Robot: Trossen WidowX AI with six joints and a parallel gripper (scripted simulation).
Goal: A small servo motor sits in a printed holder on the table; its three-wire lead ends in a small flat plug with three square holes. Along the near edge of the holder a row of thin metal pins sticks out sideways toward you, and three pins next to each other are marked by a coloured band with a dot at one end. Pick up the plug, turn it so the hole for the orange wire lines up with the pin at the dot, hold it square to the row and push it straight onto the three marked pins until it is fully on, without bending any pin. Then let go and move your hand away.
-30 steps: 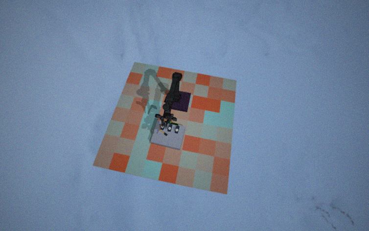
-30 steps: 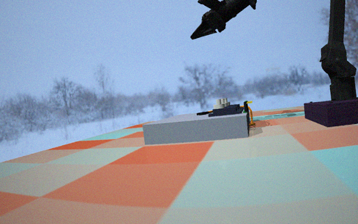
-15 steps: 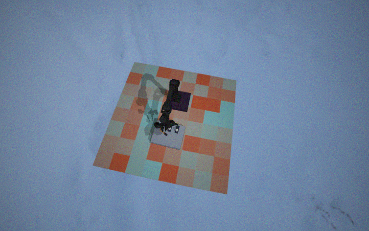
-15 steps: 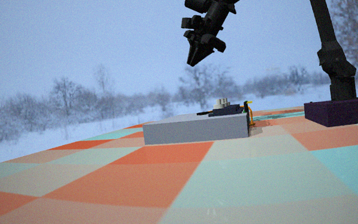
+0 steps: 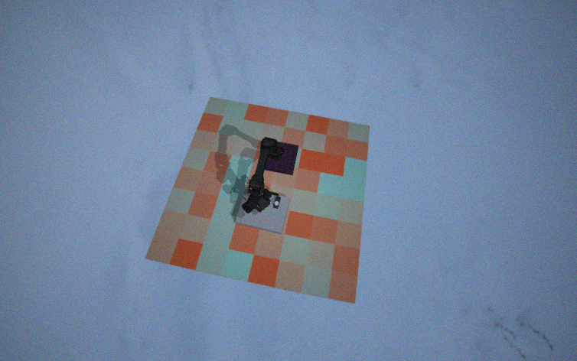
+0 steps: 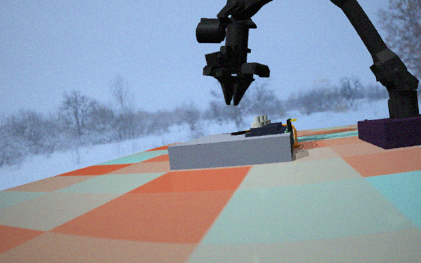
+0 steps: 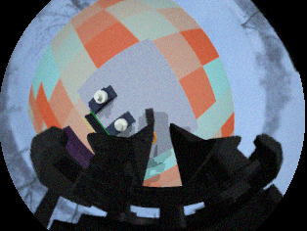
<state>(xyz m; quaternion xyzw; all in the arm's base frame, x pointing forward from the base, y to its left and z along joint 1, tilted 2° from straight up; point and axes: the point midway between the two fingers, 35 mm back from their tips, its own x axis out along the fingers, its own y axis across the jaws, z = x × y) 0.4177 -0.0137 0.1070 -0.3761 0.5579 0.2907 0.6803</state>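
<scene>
The grey holder lies 2 cm ahead of my gripper tip, 3 cm to the left of it and 10 cm below it. Round my gripper tip: green band: 14 cm behind, 2 cm to the left, 5 cm below.
</scene>
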